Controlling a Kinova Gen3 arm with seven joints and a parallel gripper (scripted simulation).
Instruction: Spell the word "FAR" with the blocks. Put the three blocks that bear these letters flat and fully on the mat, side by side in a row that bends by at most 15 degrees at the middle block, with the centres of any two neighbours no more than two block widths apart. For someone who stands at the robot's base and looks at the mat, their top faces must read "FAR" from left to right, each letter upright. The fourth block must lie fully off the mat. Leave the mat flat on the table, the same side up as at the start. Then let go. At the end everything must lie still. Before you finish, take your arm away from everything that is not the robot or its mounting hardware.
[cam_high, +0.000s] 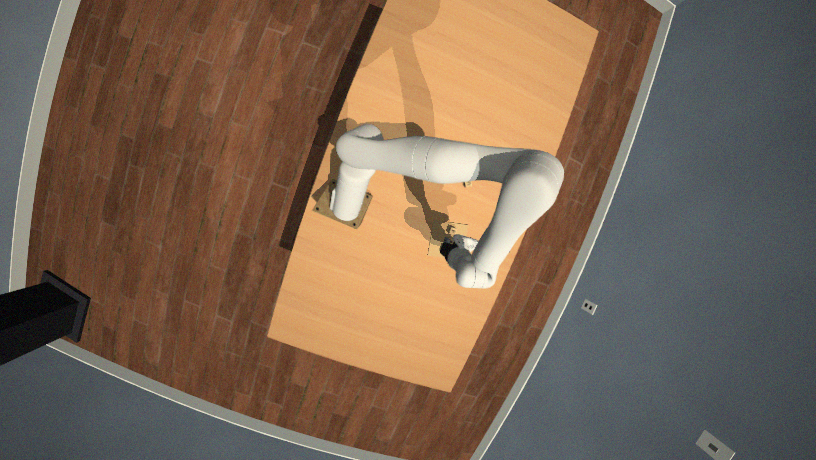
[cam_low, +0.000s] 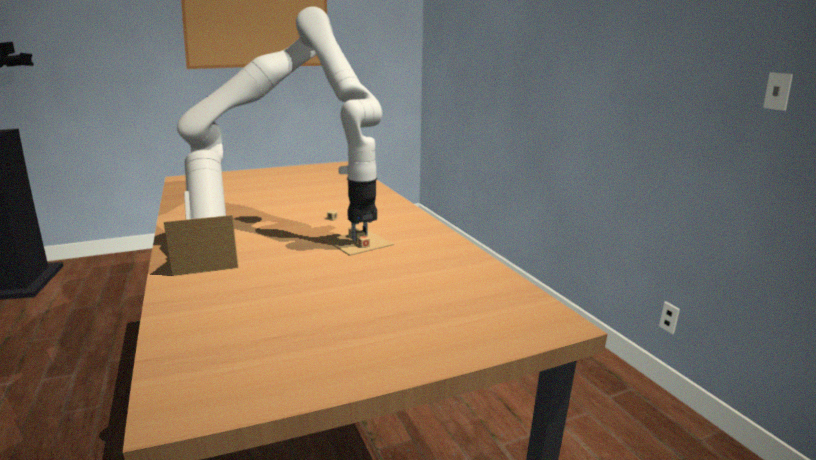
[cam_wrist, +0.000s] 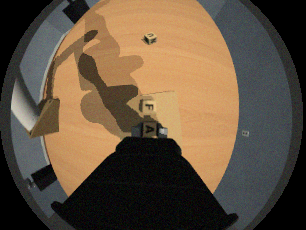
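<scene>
The tan mat is 20 mm below my hand.
</scene>
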